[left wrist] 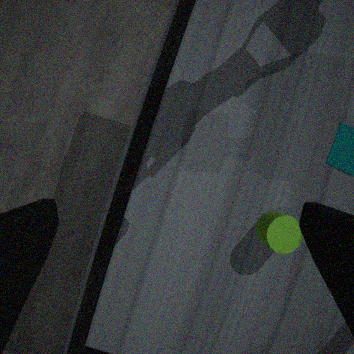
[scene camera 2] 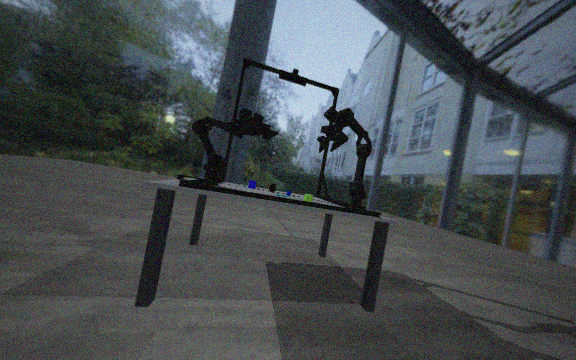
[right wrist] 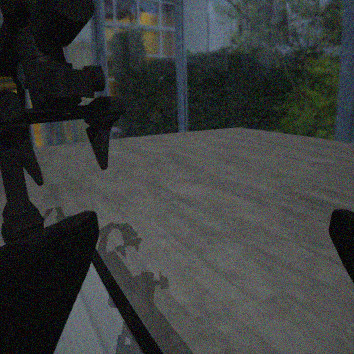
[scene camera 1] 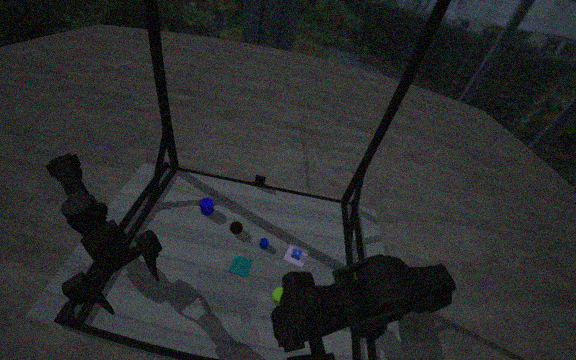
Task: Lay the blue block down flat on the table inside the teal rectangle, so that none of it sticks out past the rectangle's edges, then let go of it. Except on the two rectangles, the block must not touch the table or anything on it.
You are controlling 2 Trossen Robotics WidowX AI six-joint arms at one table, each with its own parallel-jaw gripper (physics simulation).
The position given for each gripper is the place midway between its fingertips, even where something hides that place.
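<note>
Open and holding nothing, the left gripper (left wrist: pixel 181 212) is visible in the right wrist view too (right wrist: pixel 74 176). The right gripper (scene camera 1: pixel 136 296) is likewise open with nothing in its grasp, and the right wrist view shows it as well (right wrist: pixel 214 222). A green cylinder (left wrist: pixel 279 231) rests on the table; in the right wrist view it is out of frame.
</note>
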